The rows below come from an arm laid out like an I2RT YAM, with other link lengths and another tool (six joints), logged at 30 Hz.
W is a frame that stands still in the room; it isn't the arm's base.
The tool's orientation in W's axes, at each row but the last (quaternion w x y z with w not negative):
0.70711, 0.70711, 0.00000, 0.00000
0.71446, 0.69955, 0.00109, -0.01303
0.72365, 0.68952, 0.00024, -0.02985
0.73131, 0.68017, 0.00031, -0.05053
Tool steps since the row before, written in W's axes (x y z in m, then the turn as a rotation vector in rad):
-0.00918, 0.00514, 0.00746, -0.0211, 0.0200, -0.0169
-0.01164, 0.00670, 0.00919, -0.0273, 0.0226, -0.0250
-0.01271, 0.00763, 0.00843, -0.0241, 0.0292, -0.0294
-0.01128, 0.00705, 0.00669, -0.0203, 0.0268, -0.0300
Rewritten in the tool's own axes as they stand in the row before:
-0.00918, 0.00746, -0.00514, -0.0211, -0.0169, -0.0200
-0.01193, 0.00909, -0.00631, -0.0272, -0.0251, -0.0227
-0.01336, 0.00822, -0.00668, -0.0241, -0.0290, -0.0296
-0.01220, 0.00631, -0.00574, -0.0201, -0.0295, -0.0275

